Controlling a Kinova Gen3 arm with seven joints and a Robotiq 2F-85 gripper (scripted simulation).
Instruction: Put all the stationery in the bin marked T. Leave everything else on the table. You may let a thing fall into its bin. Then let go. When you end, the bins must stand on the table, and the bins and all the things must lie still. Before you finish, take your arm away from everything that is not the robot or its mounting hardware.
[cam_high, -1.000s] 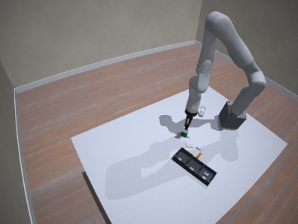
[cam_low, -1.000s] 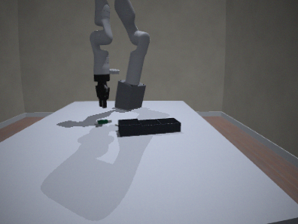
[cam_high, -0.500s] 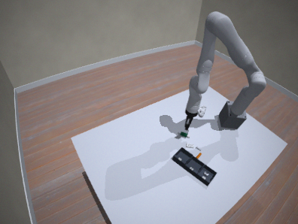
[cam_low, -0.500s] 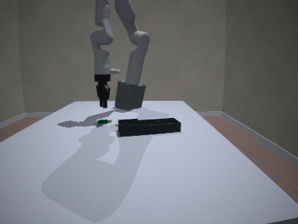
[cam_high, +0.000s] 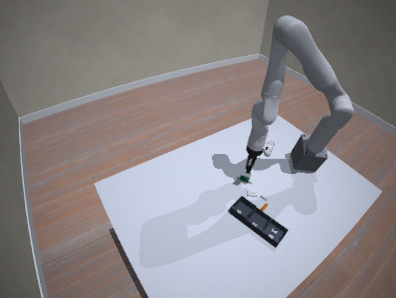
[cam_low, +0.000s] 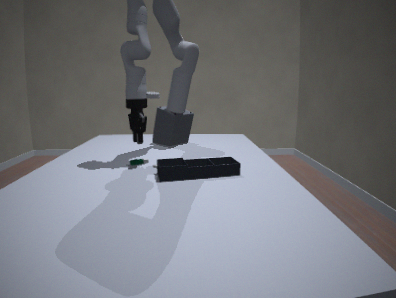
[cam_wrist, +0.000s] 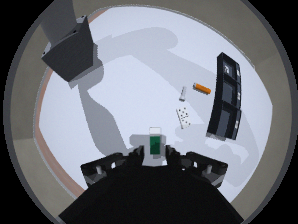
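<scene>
My hand is 10 mm to the right of the small green object and 90 mm above it. Also, from my hand: small orange thing (50 mm ahead, 170 mm to the left, 90 mm below); thin grey stick (10 mm ahead, 130 mm to the left, 90 mm below); small white object (30 mm ahead, 80 mm to the left, 90 mm below).
</scene>
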